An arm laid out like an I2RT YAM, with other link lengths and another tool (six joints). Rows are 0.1 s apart.
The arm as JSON. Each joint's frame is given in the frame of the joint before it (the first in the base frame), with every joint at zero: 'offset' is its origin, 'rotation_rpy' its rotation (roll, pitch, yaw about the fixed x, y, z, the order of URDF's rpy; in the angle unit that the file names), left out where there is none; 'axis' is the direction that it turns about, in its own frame. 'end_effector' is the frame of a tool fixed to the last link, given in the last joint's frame.
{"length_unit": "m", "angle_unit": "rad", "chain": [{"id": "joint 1", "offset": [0.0, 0.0, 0.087], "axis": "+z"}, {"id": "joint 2", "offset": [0.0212, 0.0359, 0.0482], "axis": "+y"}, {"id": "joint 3", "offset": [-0.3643, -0.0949, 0.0], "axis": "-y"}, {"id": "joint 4", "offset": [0.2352, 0.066, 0.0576], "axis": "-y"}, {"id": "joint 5", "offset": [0.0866, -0.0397, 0.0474], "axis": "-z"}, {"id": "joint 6", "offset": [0.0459, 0.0, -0.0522], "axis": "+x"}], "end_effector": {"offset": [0.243, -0.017, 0.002], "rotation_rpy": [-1.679, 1.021, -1.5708]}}
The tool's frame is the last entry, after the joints.
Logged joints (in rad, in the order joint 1, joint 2, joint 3, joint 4, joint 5, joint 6), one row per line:
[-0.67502, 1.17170, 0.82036, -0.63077, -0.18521, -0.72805]
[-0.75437, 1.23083, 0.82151, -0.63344, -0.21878, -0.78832]
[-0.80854, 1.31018, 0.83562, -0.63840, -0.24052, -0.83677]
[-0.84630, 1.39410, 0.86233, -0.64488, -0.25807, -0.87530]
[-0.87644, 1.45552, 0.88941, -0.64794, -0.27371, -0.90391]
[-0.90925, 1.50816, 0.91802, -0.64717, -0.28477, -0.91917]
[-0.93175, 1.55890, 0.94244, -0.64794, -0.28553, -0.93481]
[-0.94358, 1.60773, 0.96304, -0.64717, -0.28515, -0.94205]
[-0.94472, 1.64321, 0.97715, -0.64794, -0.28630, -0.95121]
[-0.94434, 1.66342, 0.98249, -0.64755, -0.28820, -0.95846]
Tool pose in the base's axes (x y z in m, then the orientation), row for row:
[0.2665, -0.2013, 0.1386, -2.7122, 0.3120, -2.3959]
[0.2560, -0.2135, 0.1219, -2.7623, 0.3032, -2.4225]
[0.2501, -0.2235, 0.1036, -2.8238, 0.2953, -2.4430]
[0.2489, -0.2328, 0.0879, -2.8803, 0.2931, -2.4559]
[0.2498, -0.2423, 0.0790, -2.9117, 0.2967, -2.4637]
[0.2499, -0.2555, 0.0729, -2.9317, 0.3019, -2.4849]
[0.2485, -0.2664, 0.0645, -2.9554, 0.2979, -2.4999]
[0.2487, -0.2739, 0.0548, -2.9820, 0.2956, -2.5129]
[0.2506, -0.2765, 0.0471, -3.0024, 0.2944, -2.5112]
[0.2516, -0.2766, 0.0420, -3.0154, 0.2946, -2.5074]
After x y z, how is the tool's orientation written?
As angles about the fixed x, y, z axes (roll, pitch, yaw), in radians.
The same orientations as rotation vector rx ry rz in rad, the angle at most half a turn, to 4 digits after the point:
[-0.8880, 2.5220, -0.3896]
[-0.8783, 2.5622, -0.3409]
[-0.8779, 2.6014, -0.2736]
[-0.8813, 2.6289, -0.2055]
[-0.8797, 2.6397, -0.1647]
[-0.8562, 2.6515, -0.1411]
[-0.8455, 2.6684, -0.1155]
[-0.8372, 2.6833, -0.0844]
[-0.8461, 2.6888, -0.0572]
[-0.8550, 2.6901, -0.0389]

